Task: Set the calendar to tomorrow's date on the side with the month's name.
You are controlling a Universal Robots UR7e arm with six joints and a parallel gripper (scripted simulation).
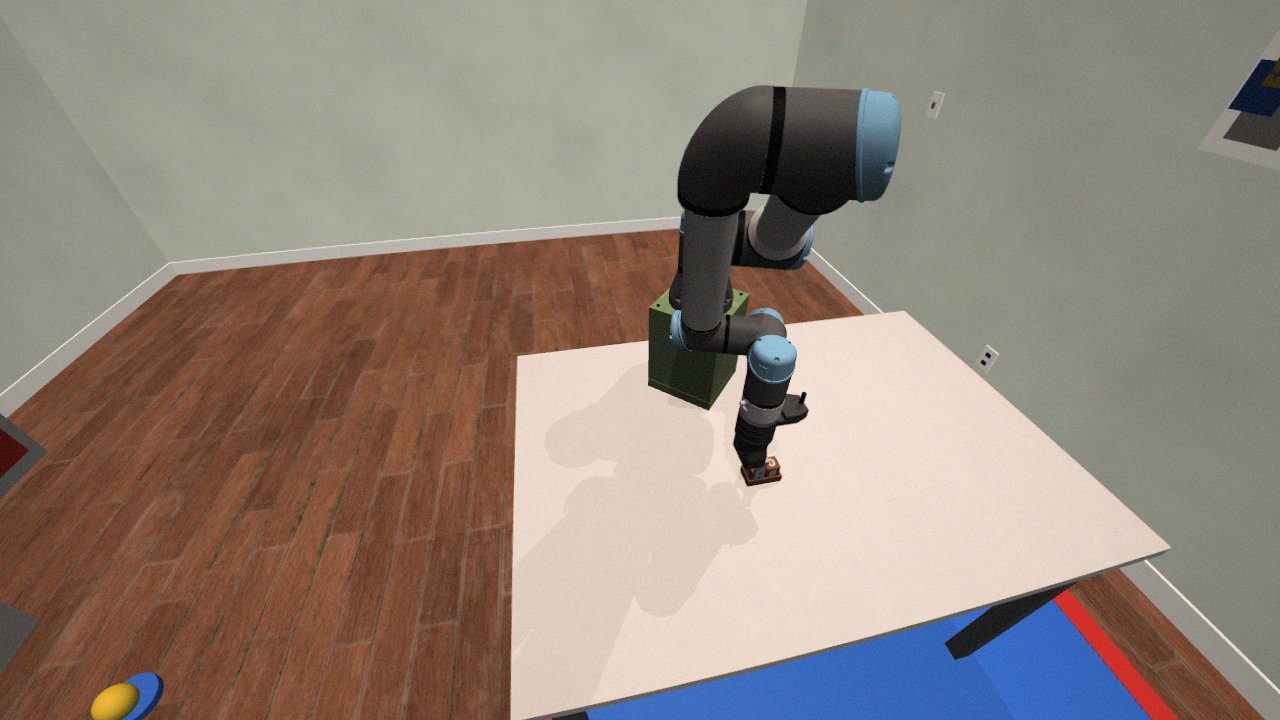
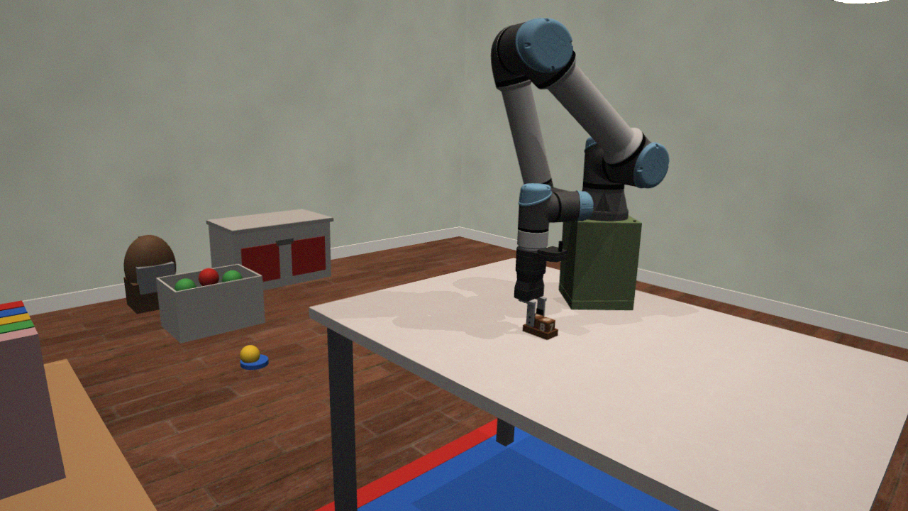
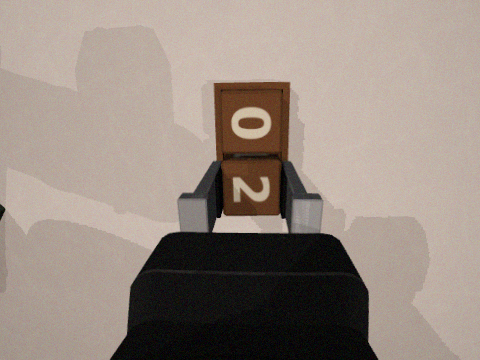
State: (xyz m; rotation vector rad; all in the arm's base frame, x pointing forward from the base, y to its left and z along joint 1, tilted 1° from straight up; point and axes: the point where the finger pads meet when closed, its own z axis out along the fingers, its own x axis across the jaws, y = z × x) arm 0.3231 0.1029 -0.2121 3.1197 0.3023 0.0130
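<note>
Right now the brown cube is 10 mm below my hand.
</note>
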